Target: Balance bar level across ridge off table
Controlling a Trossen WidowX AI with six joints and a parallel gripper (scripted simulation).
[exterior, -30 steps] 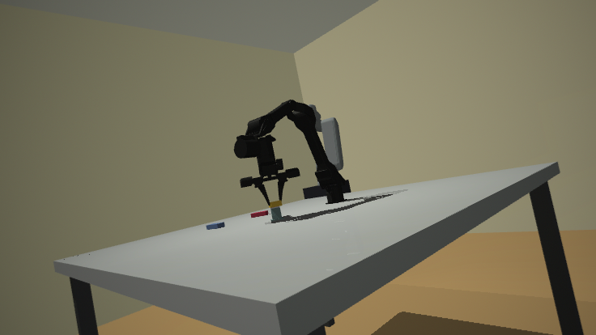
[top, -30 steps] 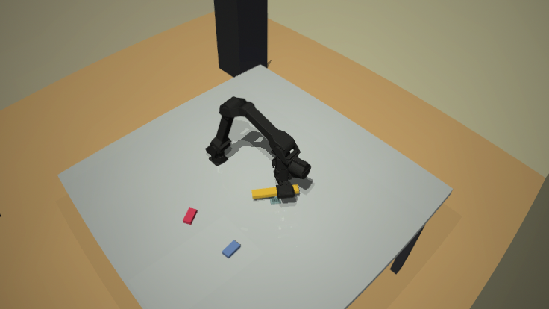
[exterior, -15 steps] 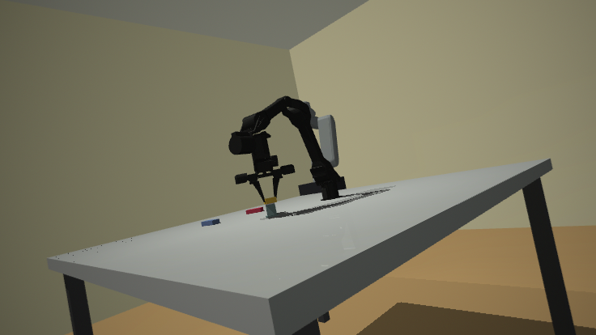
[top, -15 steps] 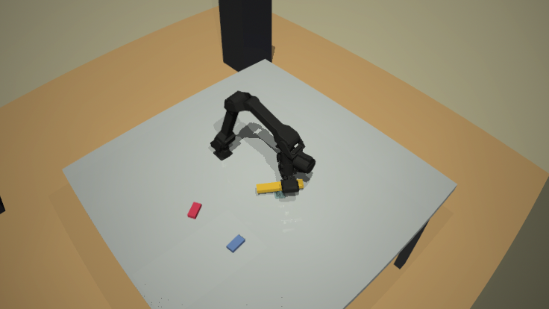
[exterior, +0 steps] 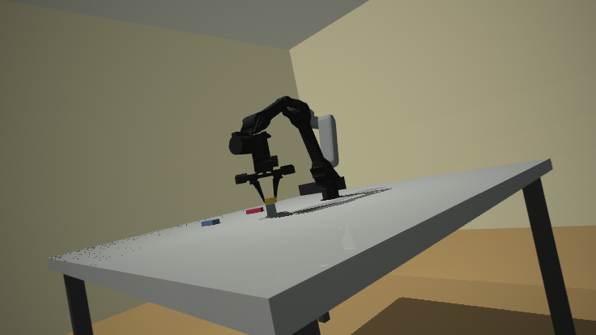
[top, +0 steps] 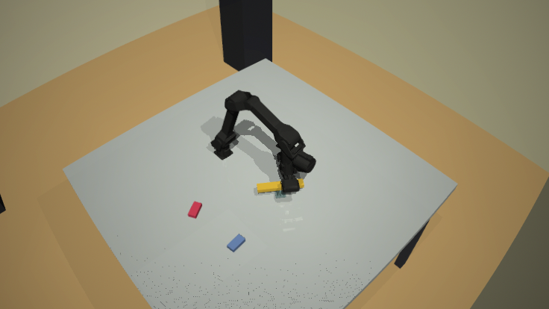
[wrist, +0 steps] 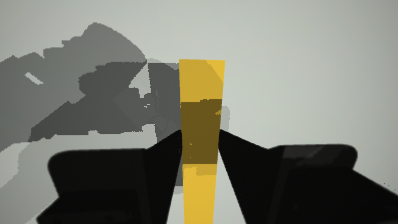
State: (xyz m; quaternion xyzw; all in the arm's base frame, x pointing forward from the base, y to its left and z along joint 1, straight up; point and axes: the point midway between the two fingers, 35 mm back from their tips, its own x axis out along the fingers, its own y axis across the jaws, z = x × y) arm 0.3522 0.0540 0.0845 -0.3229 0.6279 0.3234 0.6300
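Now: the yellow bar 20 mm behind my gripper tip and 20 mm to the right of it. Also, from my gripper tip: red block 180 mm behind, 330 mm to the right, 40 mm below; blue block 50 mm ahead, 310 mm to the right, 40 mm below.
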